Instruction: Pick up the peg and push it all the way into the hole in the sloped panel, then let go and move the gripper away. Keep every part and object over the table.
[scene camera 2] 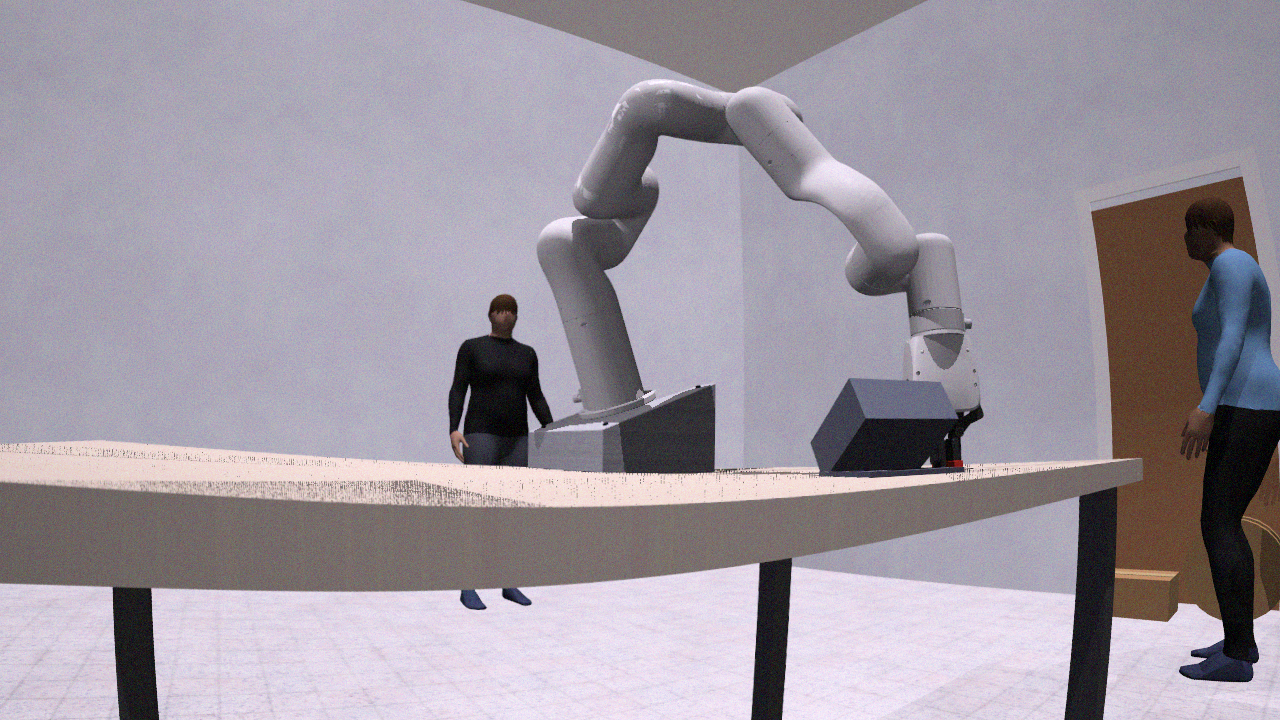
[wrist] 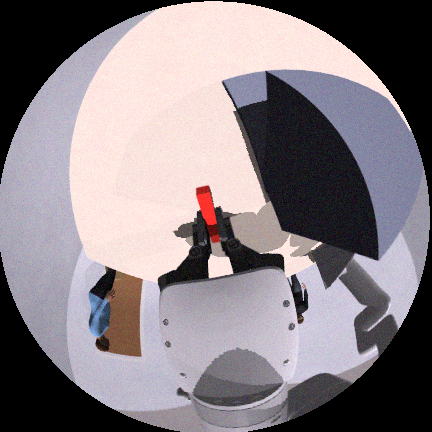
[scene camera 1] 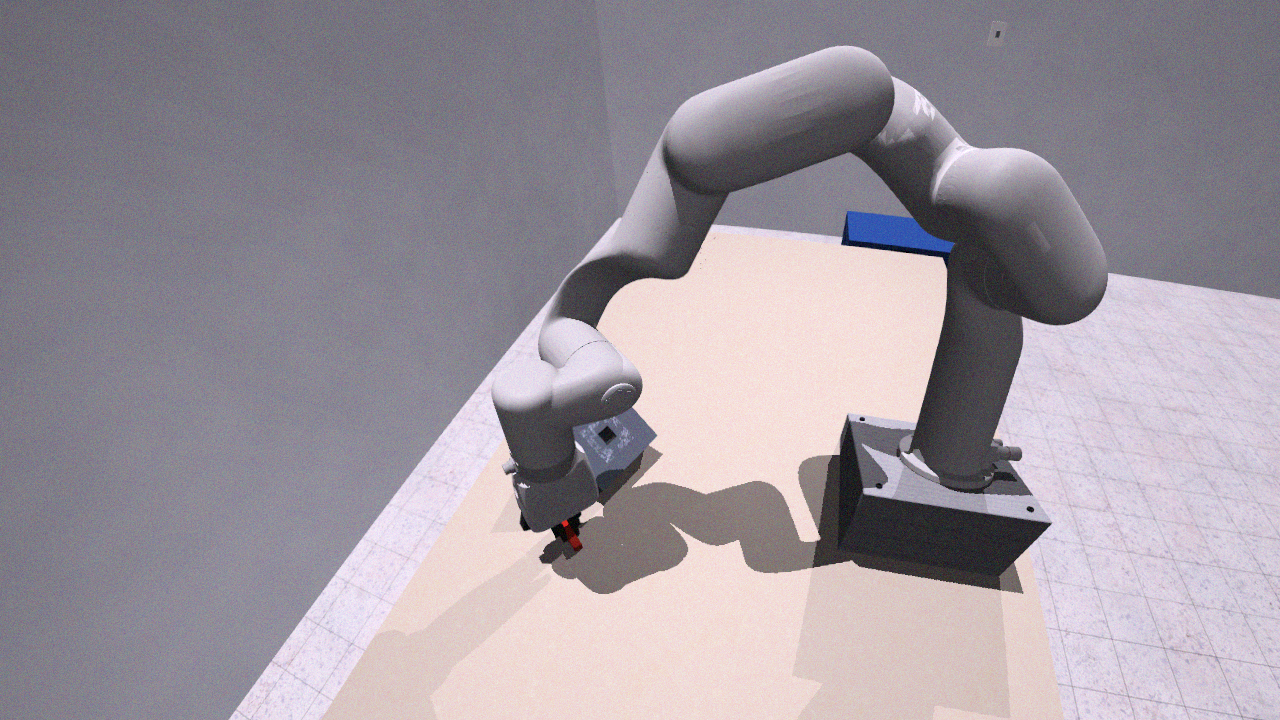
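Seen in the pictures: gripper, fingertip midpoint: (wrist: pixel 210 217) (scene camera 1: pixel 567 531); arm's base, link origin: (scene camera 2: pixel 617 407) (wrist: pixel 343 265) (scene camera 1: pixel 943 462).
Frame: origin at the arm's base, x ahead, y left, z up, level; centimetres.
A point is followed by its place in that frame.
The red peg (scene camera 1: pixel 573 539) @(x 50.1, y 10.7, z -8.9 cm) (scene camera 2: pixel 955 463) @(x 54.3, y 5.4, z -9.2 cm) (wrist: pixel 205 202) @(x 53.9, y 6.5, z -8.9 cm) lies at table-top level, with one end sticking out beyond the fingers in the wrist view. My gripper (scene camera 1: pixel 563 529) @(x 51.7, y 9.0, z -10.0 cm) (wrist: pixel 210 217) @(x 51.7, y 9.0, z -10.0 cm) points down and is shut on the peg, with a black finger on each side of it. The blue-grey block with the sloped panel (scene camera 1: pixel 633 437) @(x 43.8, y -5.3, z -4.7 cm) (scene camera 2: pixel 899 398) @(x 52.2, y -7.7, z -1.9 cm) (wrist: pixel 385 135) stands beside the gripper. Its dark square hole (scene camera 1: pixel 607 435) @(x 47.9, y -5.1, z -4.5 cm) shows in scene camera 1, partly ringed by pale marks. The hole does not show in the wrist view, where the block's dark side faces the gripper.
The arm's grey base box (scene camera 1: pixel 939 535) @(x 2.4, y 9.8, z -2.4 cm) (scene camera 2: pixel 666 438) @(x 12.0, y -1.4, z -5.1 cm) stands on the table (scene camera 1: pixel 760 358) @(x 23.2, y -31.7, z -10.1 cm) (scene camera 2: pixel 447 546) @(x 58.4, y -63.0, z -11.7 cm), right of the block in scene camera 1. A blue box (scene camera 1: pixel 890 231) is at the far end. The table's long edge runs near the gripper. Two people stand beyond the table.
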